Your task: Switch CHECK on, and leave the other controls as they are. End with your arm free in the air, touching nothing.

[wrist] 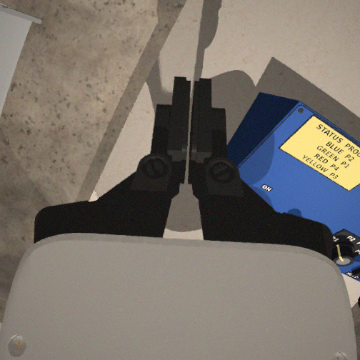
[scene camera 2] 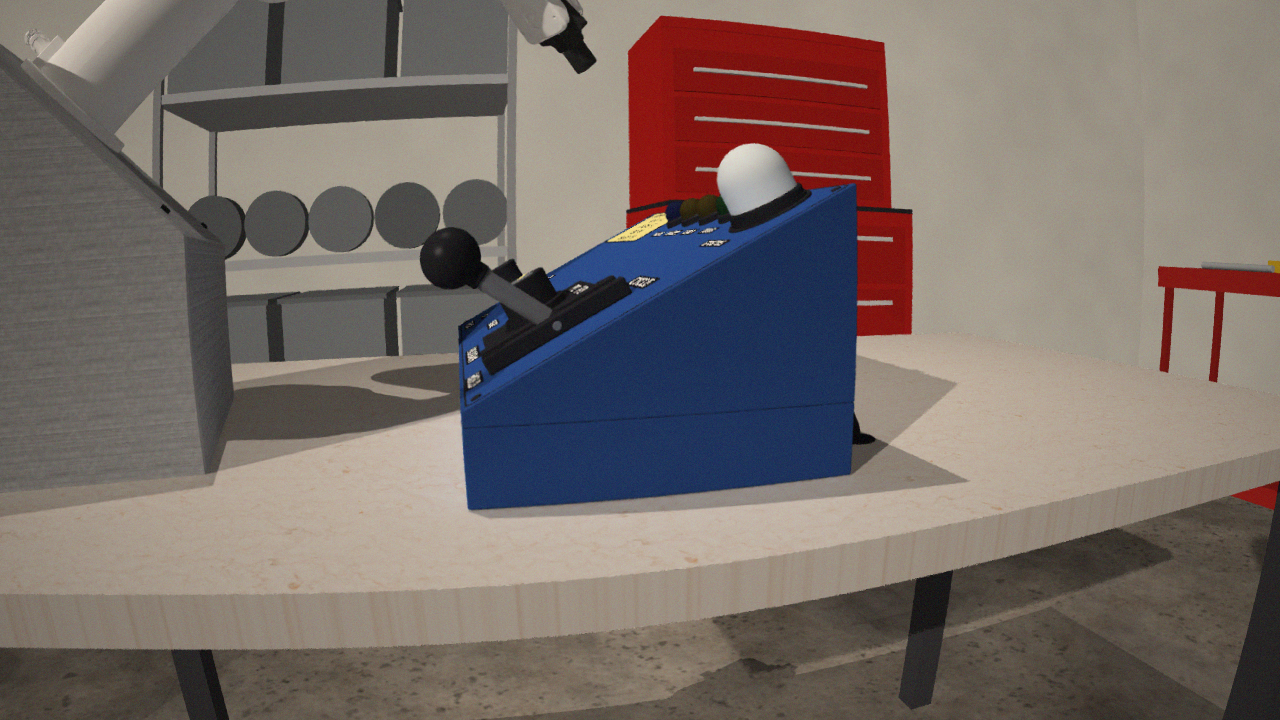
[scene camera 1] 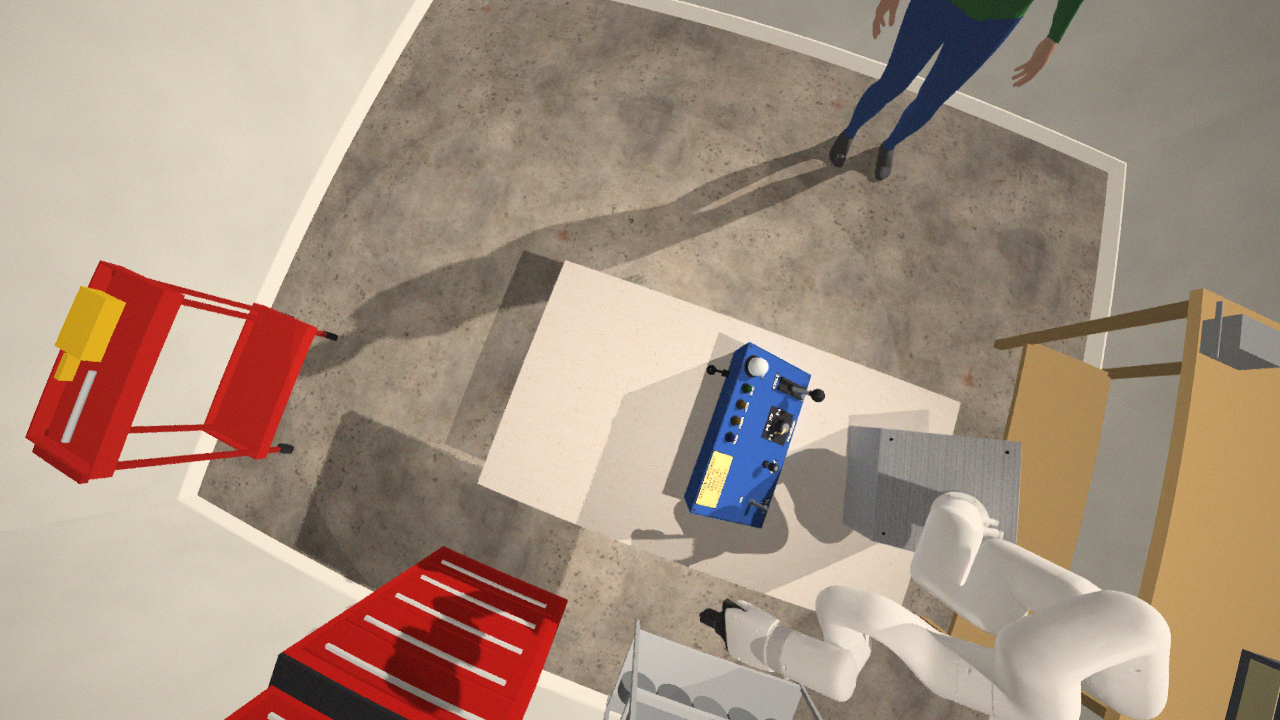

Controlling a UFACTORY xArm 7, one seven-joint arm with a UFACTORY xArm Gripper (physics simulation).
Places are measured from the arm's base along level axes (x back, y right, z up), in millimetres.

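Pixels of known places: gripper, fingertip midpoint: [scene camera 2: 587,67] [scene camera 1: 703,614]; arm's base, link origin: [scene camera 2: 70,110].
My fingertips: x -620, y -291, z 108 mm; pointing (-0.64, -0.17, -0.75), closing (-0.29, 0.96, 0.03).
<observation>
Ahead of a thing's pixels: the offset from my fingertips to its top centre. "spot": to the spot under its first point. Level surfaces: height alone.
The blue control console [scene camera 1: 744,479] [scene camera 2: 662,385] [wrist: 290,175] stands on the table. Its face carries a white dome {spot: dx +62, dy +575, dz -197 mm} [scene camera 1: 757,366] [scene camera 2: 756,174], unlit-looking small lamps, a ball-ended lever {dx +271, dy +540, dz -251 mm} [scene camera 1: 817,394] [scene camera 2: 450,257], a rotary knob {dx +195, dy +430, dz -282 mm} [scene camera 1: 780,427] [wrist: 342,255] and two small levers [scene camera 1: 770,466] [scene camera 1: 757,505]. No CHECK label is readable; an ON label [wrist: 267,188] shows in the wrist view, with the area below partly hidden by the gripper. My gripper [scene camera 1: 705,617] [scene camera 2: 584,68] [wrist: 190,99] is shut and empty, in the air beyond the console's yellow-label end, touching nothing.
The pale table {dz -416 mm} [scene camera 1: 546,402] [scene camera 2: 358,555] bears the console and the grey arm pedestal [scene camera 1: 939,465] [scene camera 2: 98,358]. A grey shelf rack [scene camera 2: 340,96] and a red drawer cabinet [scene camera 1: 402,626] [scene camera 2: 760,53] stand beyond the table. A red cart [scene camera 1: 147,367] and a person [scene camera 1: 948,62] are farther off.
</observation>
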